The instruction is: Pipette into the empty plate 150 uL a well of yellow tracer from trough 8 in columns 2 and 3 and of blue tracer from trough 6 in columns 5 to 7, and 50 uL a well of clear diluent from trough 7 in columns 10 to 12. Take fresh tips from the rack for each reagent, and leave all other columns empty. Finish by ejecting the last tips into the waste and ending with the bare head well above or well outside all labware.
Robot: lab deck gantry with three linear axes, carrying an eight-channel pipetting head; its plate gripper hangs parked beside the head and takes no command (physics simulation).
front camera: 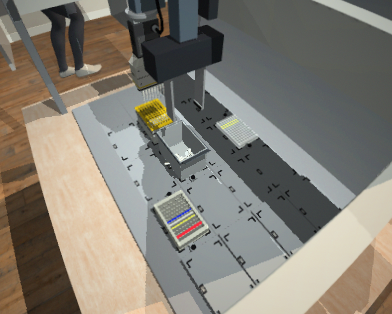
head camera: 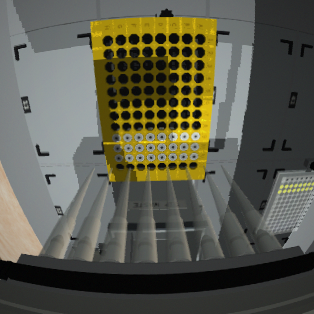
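The pipetting head (front camera: 144, 75) carries a row of slim pale tips (front camera: 152, 93) (head camera: 146, 220) with no coloured liquid visible, high over the near end of the yellow tip rack (front camera: 139, 114) (head camera: 100, 35). Three rows of tips stand in the rack; the row nearest the head and the far rows are empty holes. The plate (front camera: 247, 142) (head camera: 267, 220) has two adjacent yellow columns (front camera: 229, 123) (head camera: 296, 187) near one end; its other wells look colourless. The trough block (front camera: 194, 239) shows blue, white, yellow and red strips. The parked plate gripper (front camera: 186, 111) hangs with its fingers apart, nothing between them.
The grey waste bin (front camera: 195, 166), with loose white tips inside, stands between the tip rack and the trough block. In the head view it is partly hidden behind the carried tips. A person's legs (front camera: 75, 37) show beyond the deck, and a slanted post (front camera: 37, 57) stands at its far left corner.
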